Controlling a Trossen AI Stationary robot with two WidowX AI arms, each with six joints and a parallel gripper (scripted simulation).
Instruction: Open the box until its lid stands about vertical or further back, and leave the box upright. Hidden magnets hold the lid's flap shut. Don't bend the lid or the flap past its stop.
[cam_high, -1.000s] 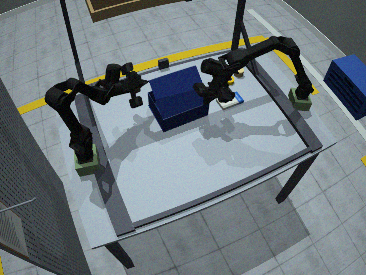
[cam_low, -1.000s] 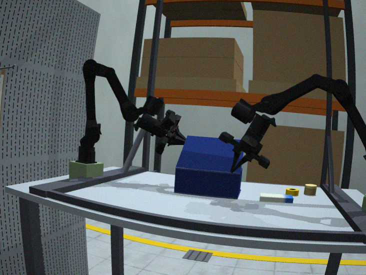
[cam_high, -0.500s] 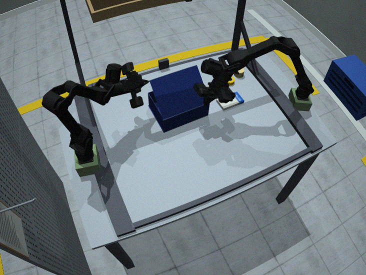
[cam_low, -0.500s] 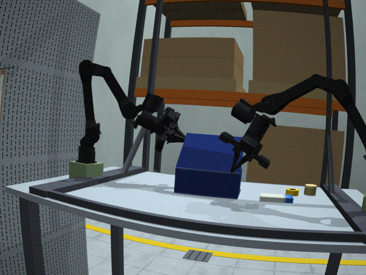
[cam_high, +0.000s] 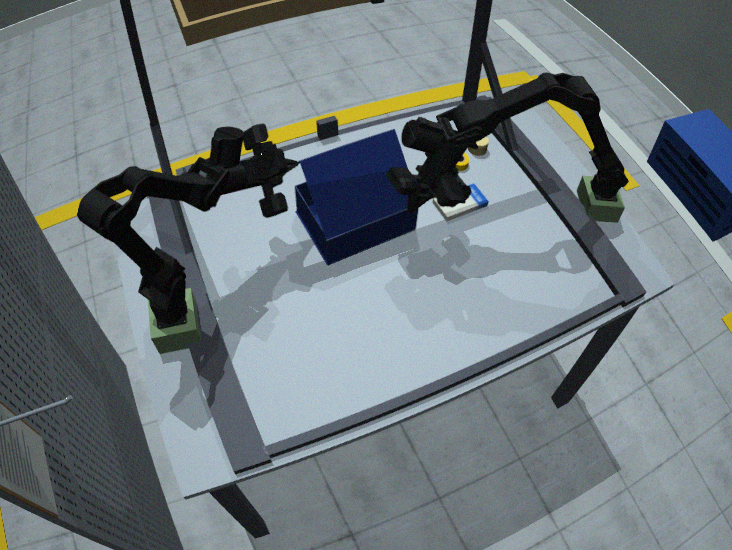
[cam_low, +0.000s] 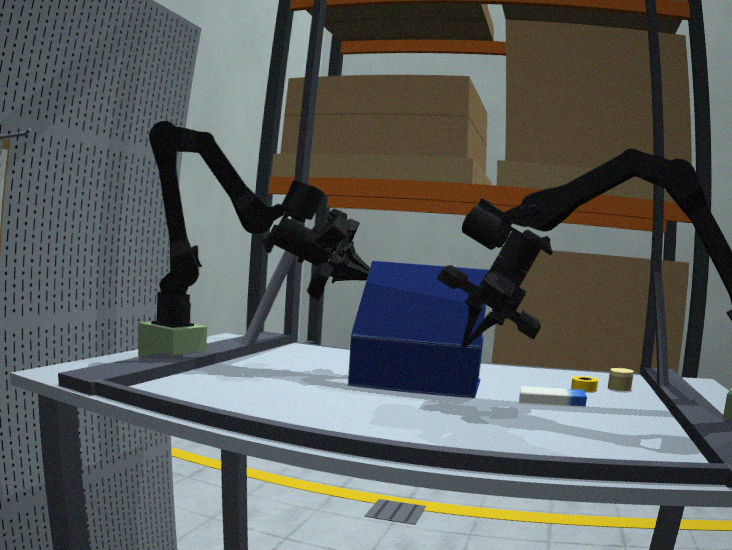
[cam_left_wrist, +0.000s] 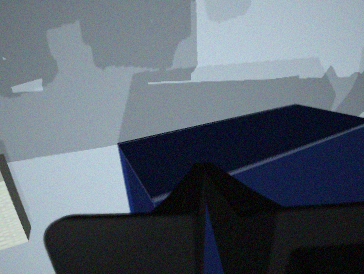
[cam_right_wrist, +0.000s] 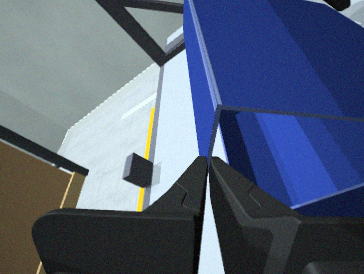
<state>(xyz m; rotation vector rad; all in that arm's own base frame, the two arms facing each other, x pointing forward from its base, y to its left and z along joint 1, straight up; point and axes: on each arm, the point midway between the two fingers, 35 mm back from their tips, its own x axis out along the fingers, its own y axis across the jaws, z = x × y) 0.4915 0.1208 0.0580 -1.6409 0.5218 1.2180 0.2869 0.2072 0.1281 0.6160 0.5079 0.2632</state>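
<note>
My right gripper is now 14 cm to the right of the lid flap and 2 cm past it. Round my right hand: yellow ring 45 cm to the left, 18 cm below, 6 cm behind; tan cylinder 53 cm to the left, 17 cm below, 10 cm behind.
Now: left hand 130 mm past the lid flap, 110 mm to the left of it and 70 mm below it. The rest, counted from my left hand: yellow ring 200 mm to the left, 180 mm behind, 110 mm below; tan cylinder 280 mm to the left, 210 mm behind, 90 mm below.
</note>
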